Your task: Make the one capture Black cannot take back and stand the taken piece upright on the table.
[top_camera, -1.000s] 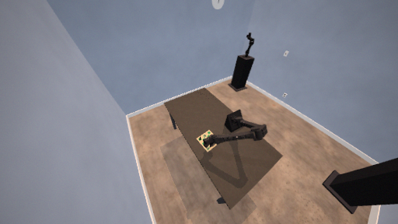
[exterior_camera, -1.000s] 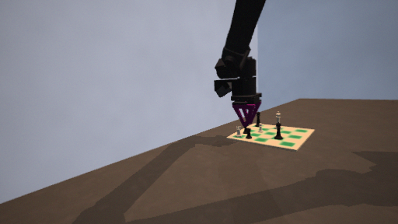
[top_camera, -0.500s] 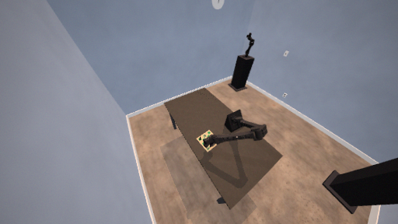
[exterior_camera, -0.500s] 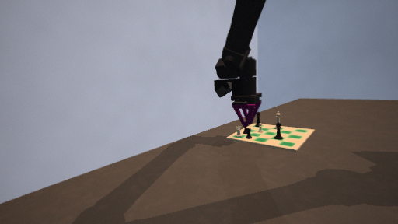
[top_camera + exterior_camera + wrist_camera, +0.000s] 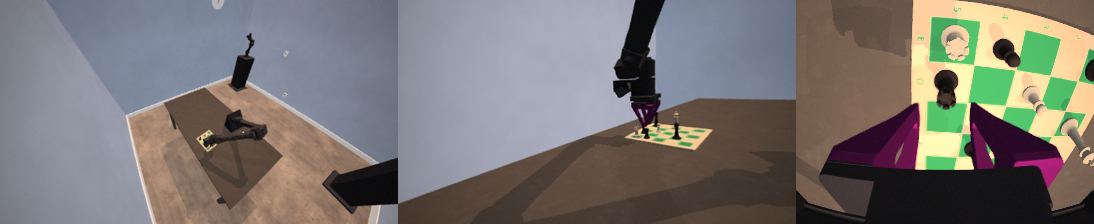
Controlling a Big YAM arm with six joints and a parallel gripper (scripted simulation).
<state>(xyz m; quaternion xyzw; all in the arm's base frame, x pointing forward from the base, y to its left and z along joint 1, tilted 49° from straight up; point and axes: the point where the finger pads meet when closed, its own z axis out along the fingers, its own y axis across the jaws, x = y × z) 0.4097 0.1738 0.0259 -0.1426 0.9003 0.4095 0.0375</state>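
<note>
Now: the white pawn 1 cm ahead of my hand, 8 cm to the right of it and 4 cm below it. From my hand the other things lie so: tall white piece (1 cm behind, 16 cm to the right, 2 cm below); then chessboard (2 cm behind, 9 cm to the right, 5 cm below); then tall black piece (7 cm ahead, 14 cm to the right, 2 cm below).
</note>
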